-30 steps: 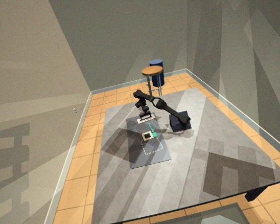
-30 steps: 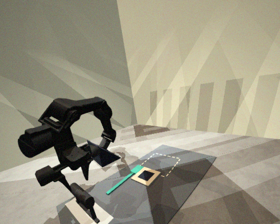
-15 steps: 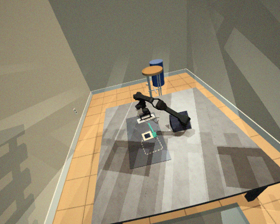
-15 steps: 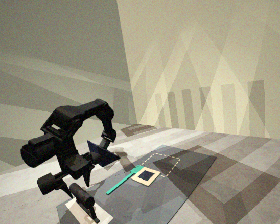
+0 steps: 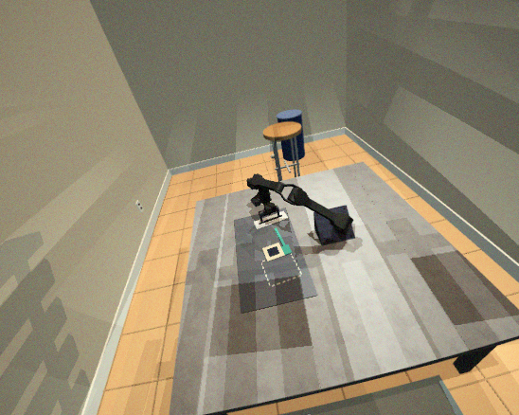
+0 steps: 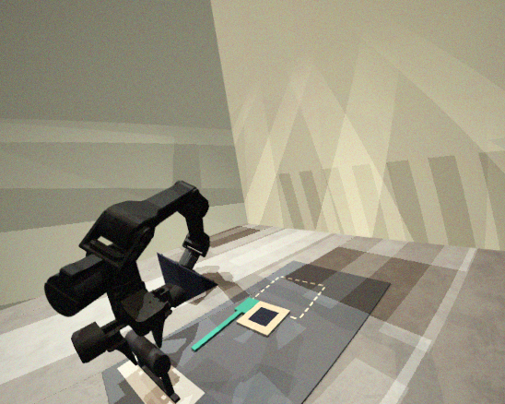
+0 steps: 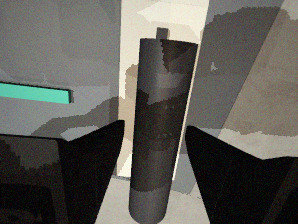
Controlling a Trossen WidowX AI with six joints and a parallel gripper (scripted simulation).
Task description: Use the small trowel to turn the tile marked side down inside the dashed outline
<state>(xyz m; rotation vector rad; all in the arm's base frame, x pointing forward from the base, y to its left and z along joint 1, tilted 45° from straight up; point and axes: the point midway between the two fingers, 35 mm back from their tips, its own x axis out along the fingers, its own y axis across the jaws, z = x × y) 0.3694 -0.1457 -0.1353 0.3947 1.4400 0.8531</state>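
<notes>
The black-handled float is 20 mm ahead of my gripper tip and 20 mm below it. From my gripper tip the other things lie so: grey mat 30 mm ahead, 240 mm to the left, 80 mm below; tile 260 mm to the left, 60 mm below; green trowel 60 mm behind, 210 mm to the left, 60 mm below.
</notes>
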